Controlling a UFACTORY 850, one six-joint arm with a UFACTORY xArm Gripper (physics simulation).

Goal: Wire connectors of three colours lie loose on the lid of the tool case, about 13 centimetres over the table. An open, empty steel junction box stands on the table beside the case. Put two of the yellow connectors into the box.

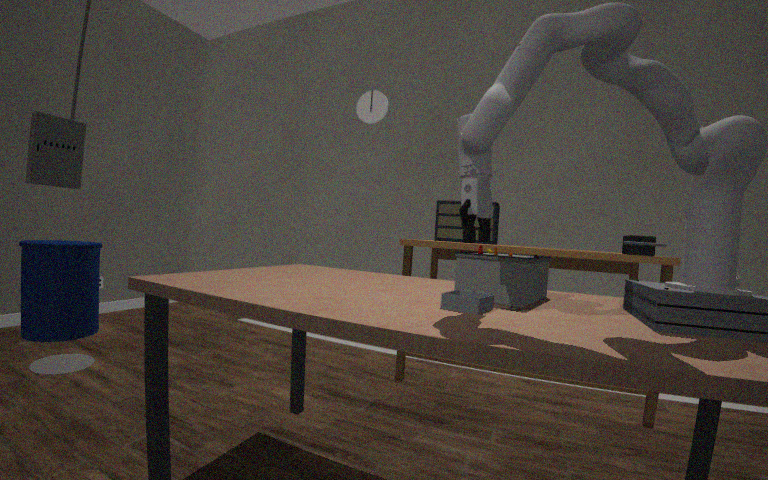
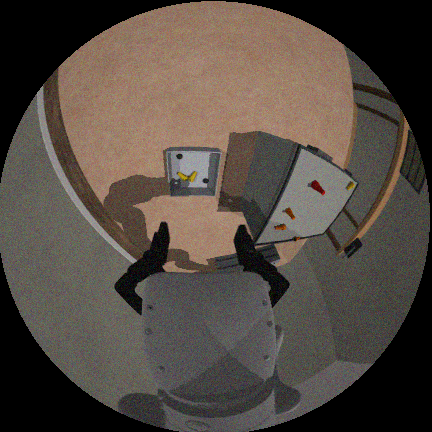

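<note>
The steel junction box (image 1: 466,302) (image 2: 216,172) stands on the table beside the tool case (image 1: 481,278) (image 2: 272,172). Two yellow connectors lie inside it close together: one yellow connector (image 2: 183,176) on the left, another yellow connector (image 2: 193,176) on the right. On the case lid (image 2: 310,215) lie a red connector (image 1: 480,249) (image 2: 318,188), a yellow connector (image 2: 351,185) near the far corner, and orange connectors (image 2: 290,213) (image 2: 280,227), with a small orange one at the lid's edge. My gripper (image 1: 476,240) (image 2: 202,230) is wide open and empty, raised above the box.
The case rises beside the box, its lid well above the box rim. The table (image 1: 294,288) (image 2: 200,75) carries both. A second wooden table (image 1: 538,252) stands behind, with a dark object (image 1: 638,245) on it. A blue barrel (image 1: 60,291) is at the far left.
</note>
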